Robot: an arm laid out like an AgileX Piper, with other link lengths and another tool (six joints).
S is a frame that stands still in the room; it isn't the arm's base.
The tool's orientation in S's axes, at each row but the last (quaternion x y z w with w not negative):
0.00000 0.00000 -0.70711 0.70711
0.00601 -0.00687 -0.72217 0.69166
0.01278 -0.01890 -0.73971 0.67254
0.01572 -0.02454 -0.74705 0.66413
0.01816 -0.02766 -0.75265 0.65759
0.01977 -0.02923 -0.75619 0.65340
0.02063 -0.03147 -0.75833 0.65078
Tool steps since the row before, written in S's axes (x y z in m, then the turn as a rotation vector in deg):
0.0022 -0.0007 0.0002 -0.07 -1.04 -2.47
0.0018 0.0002 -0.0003 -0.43 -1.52 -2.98
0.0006 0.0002 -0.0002 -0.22 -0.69 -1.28
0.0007 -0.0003 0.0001 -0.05 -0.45 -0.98
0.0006 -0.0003 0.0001 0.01 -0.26 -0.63
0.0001 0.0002 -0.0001 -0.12 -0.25 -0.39
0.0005 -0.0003 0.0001 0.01 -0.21 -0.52
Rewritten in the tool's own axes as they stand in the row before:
0.0007 0.0022 0.0002 1.04 -0.07 -2.47
-0.0003 0.0018 -0.0003 1.53 -0.42 -2.97
-0.0003 0.0006 -0.0002 0.70 -0.21 -1.28
0.0002 0.0007 0.0001 0.44 -0.05 -0.98
0.0002 0.0006 0.0001 0.25 0.00 -0.63
-0.0002 0.0001 -0.0001 0.26 -0.11 -0.39
0.0002 0.0005 0.0001 0.20 0.00 -0.52

